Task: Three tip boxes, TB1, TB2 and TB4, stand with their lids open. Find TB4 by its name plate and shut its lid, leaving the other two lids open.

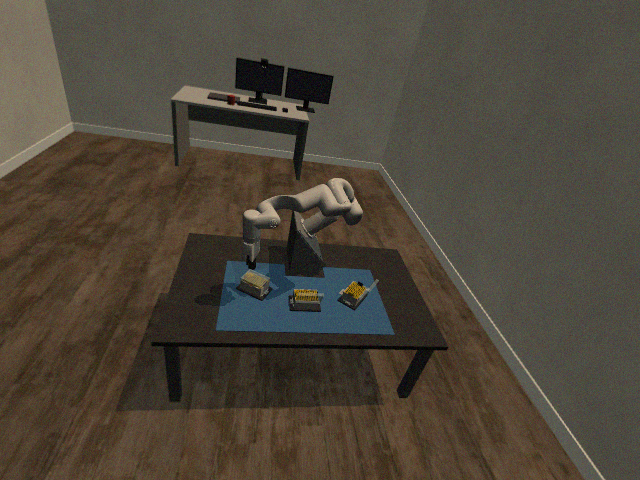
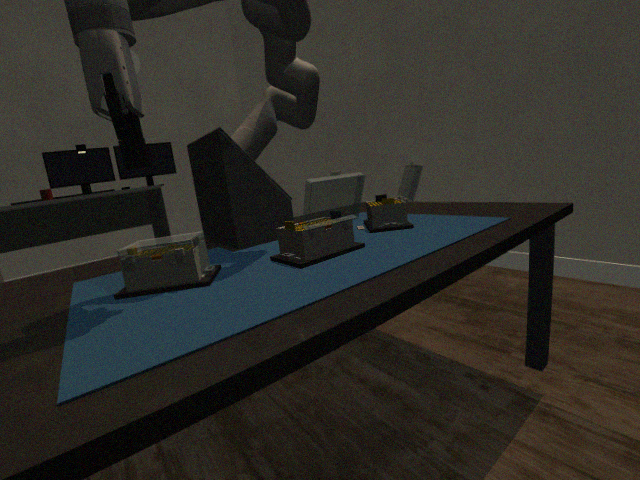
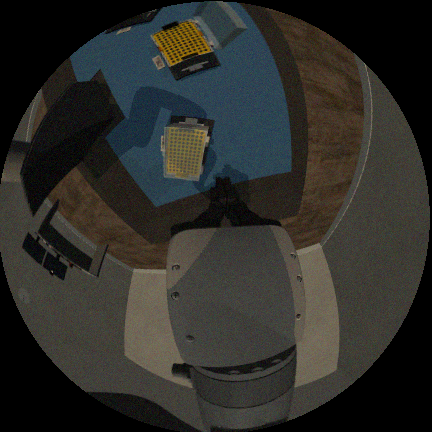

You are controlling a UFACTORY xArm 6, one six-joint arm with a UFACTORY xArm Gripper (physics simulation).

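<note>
The left tip box has its clear lid down over the yellow tip rack. Its name plate is too small to read. The middle tip box stands with its lid upright. The right tip box has its lid raised and leaning outward. Their plates are not readable either. My gripper is shut and empty, above and behind the left box, apart from it.
The boxes stand on a blue mat on a dark table. A dark wedge-shaped pedestal bears the arm behind the mat. A desk with two monitors stands far behind.
</note>
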